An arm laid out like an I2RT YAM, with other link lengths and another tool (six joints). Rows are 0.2 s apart.
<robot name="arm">
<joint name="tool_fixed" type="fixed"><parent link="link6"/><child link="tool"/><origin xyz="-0.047 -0.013 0.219" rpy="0.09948 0 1.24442"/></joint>
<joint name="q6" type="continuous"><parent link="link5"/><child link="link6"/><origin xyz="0.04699 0 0.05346" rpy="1.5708 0 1.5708"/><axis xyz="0 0 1"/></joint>
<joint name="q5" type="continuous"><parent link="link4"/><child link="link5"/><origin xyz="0.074 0.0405 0.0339" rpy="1.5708 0 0"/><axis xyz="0 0 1"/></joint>
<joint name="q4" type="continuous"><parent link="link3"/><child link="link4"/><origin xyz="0.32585 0.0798 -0.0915" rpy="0 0 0"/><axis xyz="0 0 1"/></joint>
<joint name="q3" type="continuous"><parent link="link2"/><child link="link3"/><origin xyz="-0.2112 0 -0.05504" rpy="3.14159 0 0"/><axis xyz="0 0 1"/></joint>
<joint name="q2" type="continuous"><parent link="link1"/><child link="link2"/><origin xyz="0.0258 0.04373 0.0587" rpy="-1.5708 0 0"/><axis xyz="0 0 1"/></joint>
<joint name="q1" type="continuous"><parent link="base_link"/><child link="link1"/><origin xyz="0 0 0.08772" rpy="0 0 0"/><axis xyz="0 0 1"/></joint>
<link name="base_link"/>
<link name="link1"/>
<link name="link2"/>
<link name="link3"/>
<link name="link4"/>
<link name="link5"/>
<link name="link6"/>
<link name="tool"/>
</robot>
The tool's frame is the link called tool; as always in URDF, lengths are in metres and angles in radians. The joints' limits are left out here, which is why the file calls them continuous.
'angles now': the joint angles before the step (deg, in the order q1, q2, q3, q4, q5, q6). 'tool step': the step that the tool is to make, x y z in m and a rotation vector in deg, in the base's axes. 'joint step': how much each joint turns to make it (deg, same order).
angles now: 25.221, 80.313, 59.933, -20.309, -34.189, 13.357
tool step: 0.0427, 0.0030, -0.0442, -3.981, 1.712, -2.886
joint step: -0.166, 12.303, 7.811, 1.067, 3.948, -0.343
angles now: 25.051, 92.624, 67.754, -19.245, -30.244, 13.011
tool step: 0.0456, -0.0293, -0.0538, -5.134, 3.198, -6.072
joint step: -2.642, 9.132, 5.268, -1.053, 4.836, 0.166
